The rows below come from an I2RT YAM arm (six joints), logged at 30 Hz.
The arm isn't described. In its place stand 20 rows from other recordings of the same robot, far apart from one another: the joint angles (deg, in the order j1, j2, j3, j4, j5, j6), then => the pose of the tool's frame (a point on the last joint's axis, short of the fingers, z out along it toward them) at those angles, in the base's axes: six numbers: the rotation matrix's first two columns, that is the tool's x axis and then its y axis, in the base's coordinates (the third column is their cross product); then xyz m.
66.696 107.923 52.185 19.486 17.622 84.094 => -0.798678, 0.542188, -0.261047, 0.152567, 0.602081, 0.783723, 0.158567, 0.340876, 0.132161
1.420 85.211 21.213 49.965 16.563 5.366 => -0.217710, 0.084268, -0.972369, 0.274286, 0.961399, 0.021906, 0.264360, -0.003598, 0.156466
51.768 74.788 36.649 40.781 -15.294 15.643 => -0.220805, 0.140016, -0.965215, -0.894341, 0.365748, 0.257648, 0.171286, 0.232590, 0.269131
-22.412 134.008 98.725 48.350 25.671 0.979 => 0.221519, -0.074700, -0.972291, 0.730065, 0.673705, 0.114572, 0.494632, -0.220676, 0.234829
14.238 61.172 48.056 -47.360 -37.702 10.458 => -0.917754, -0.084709, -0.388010, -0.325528, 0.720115, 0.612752, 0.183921, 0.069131, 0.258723
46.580 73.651 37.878 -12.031 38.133 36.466 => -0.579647, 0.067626, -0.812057, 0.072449, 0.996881, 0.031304, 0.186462, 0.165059, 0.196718
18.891 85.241 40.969 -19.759 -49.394 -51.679 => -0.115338, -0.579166, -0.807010, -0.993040, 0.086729, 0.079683, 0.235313, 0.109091, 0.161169
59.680 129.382 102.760 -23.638 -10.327 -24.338 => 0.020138, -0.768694, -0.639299, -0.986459, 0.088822, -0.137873, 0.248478, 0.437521, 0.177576
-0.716 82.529 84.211 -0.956 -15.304 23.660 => -0.089463, 0.388226, -0.917212, -0.235761, 0.886478, 0.398213, 0.337225, 0.005183, 0.443798
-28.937 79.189 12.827 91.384 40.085 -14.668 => 0.135055, -0.296040, -0.945579, 0.945852, 0.322809, 0.034029, 0.177430, -0.124290, 0.215249
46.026 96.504 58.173 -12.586 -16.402 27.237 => -0.851737, -0.250471, -0.460226, -0.477053, 0.733977, 0.483423, 0.234037, 0.257051, 0.186969
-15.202 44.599 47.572 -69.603 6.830 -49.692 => -0.806308, -0.565523, -0.173354, -0.477647, 0.795388, -0.373110, 0.111751, -0.034753, 0.271116
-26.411 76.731 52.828 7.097 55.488 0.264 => -0.254535, 0.129328, -0.958377, 0.959684, 0.155979, -0.233834, 0.253715, -0.158759, 0.298809
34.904 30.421 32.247 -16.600 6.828 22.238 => -0.372916, 0.198006, -0.906492, -0.359472, 0.869837, 0.337880, 0.118090, 0.077233, 0.287070
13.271 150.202 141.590 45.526 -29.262 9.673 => 0.478702, 0.263510, -0.837500, -0.670613, 0.725419, -0.155067, 0.564713, 0.151070, 0.330429
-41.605 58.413 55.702 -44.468 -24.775 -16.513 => -0.636653, 0.220210, -0.739040, 0.217925, 0.970674, 0.101496, 0.160613, -0.122673, 0.308748
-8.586 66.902 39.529 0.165 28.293 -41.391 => -0.701684, -0.482859, -0.523915, 0.112396, 0.651108, -0.750617, 0.249896, -0.054795, 0.248807
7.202 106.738 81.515 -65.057 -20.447 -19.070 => -0.899826, -0.422279, -0.109518, -0.433563, 0.837829, 0.331762, 0.338452, 0.055304, 0.208835
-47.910 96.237 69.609 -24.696 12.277 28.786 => -0.066564, 0.775661, -0.627629, 0.965565, 0.208628, 0.155431, 0.237411, -0.274134, 0.234839
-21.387 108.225 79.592 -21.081 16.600 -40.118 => -0.879196, -0.318852, -0.354043, -0.058909, 0.810115, -0.583304, 0.383890, -0.161267, 0.217044
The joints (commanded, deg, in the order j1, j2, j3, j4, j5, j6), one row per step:
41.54, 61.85, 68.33, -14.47, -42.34, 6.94
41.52, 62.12, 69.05, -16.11, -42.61, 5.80
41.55, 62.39, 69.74, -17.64, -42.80, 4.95
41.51, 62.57, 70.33, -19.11, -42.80, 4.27
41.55, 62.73, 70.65, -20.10, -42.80, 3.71
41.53, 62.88, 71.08, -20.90, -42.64, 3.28
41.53, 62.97, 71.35, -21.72, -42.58, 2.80
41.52, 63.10, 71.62, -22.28, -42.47, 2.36
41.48, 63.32, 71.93, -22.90, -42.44, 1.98
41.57, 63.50, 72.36, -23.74, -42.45, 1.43
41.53, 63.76, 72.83, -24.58, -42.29, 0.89
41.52, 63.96, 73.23, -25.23, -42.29, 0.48
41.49, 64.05, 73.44, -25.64, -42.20, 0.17
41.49, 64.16, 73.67, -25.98, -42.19, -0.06
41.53, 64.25, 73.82, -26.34, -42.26, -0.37
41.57, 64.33, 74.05, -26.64, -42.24, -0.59
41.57, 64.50, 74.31, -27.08, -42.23, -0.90
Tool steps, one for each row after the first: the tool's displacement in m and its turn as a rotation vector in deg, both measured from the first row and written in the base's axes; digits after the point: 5 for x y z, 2 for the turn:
-0.00004, 0.00003, 0.00040, -0.87, -0.21, 0.37
-0.00016, 0.00020, 0.00081, -1.66, -0.20, 0.70
-0.00024, -0.00009, 0.00105, -2.42, -0.07, 0.75
-0.00028, 0.00008, 0.00063, -3.02, 0.00, 0.88
-0.00015, -0.00001, 0.00118, -3.43, -0.05, 0.77
-0.00025, -0.00013, 0.00101, -3.91, -0.05, 0.79
-0.00006, -0.00008, 0.00113, -4.24, -0.18, 0.75
0.00047, 0.00016, 0.00105, -4.63, -0.16, 0.75
0.00024, 0.00045, 0.00144, -5.07, -0.26, 0.94
0.00078, 0.00061, 0.00174, -5.57, -0.33, 0.85
0.00101, 0.00076, 0.00220, -5.90, -0.40, 0.92
0.00118, 0.00069, 0.00237, -6.14, -0.49, 0.87
0.00129, 0.00078, 0.00270, -6.31, -0.56, 0.90
0.00121, 0.00097, 0.00263, -6.52, -0.63, 1.07
0.00110, 0.00108, 0.00314, -6.64, -0.74, 1.13
0.00138, 0.00132, 0.00326, -6.90, -0.78, 1.19

